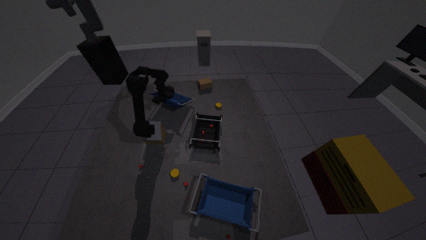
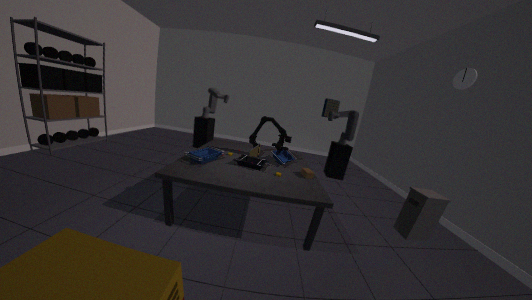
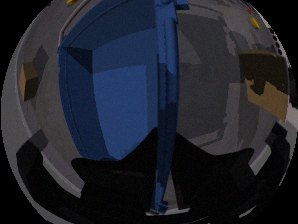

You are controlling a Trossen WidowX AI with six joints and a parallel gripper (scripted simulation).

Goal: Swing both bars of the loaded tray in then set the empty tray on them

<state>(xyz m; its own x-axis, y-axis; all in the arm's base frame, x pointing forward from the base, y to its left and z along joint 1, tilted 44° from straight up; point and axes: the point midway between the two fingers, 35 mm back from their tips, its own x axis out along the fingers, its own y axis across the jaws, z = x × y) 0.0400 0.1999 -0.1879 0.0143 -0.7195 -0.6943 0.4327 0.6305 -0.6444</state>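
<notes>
Now: gripper tip 7 cm to the right of the blue tray and 3 cm short of it. Round my gripper tip: brown box (31 cm to the left, 29 cm ahead, 5 cm below).
</notes>
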